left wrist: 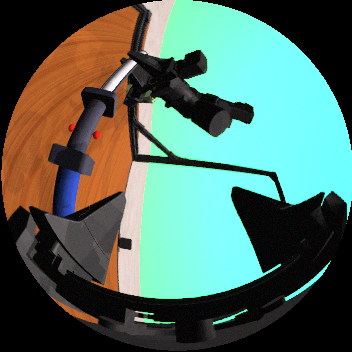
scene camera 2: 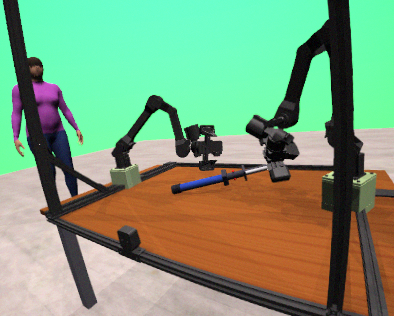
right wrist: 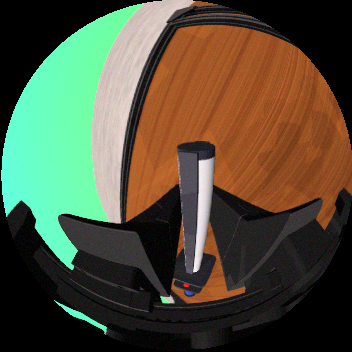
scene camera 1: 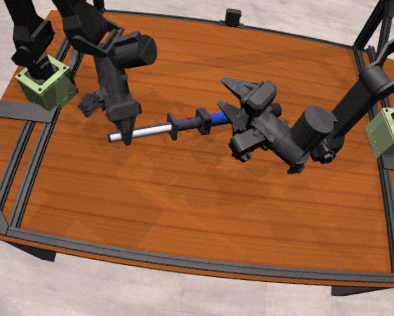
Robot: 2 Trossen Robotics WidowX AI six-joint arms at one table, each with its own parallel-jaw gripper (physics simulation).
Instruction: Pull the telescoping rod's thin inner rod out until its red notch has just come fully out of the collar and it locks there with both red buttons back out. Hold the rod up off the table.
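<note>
The rod has a blue outer tube [scene camera 1: 219, 118] [scene camera 2: 202, 183] [left wrist: 66, 192], a dark collar [scene camera 1: 188, 124] [scene camera 2: 225, 177] [left wrist: 86, 122] and a thin white inner rod [scene camera 1: 152, 131] [scene camera 2: 256, 170] [left wrist: 117, 77] [right wrist: 206, 200]. Red buttons [scene camera 1: 189, 117] [left wrist: 97, 134] stand out on opposite sides of the collar. No red notch shows. My right gripper [scene camera 1: 128, 136] [right wrist: 192, 189] is shut on the inner rod near its dark end cap; the rod hangs slantwise above the table. My left gripper [scene camera 1: 225, 94] [scene camera 2: 206, 149] [left wrist: 178, 194] is open and empty beside the blue tube, hiding part of it in scene camera 1.
The wooden table [scene camera 1: 200, 215] [scene camera 2: 210, 240] has a dark metal rim. A small black box [scene camera 1: 233, 17] [scene camera 2: 128, 238] stands on one edge. Upright posts [scene camera 2: 341, 150] rise at the corners. Light green mounts [scene camera 1: 46, 85] [scene camera 2: 125, 176] carry the arms. A person [scene camera 2: 47, 107] stands beyond the table.
</note>
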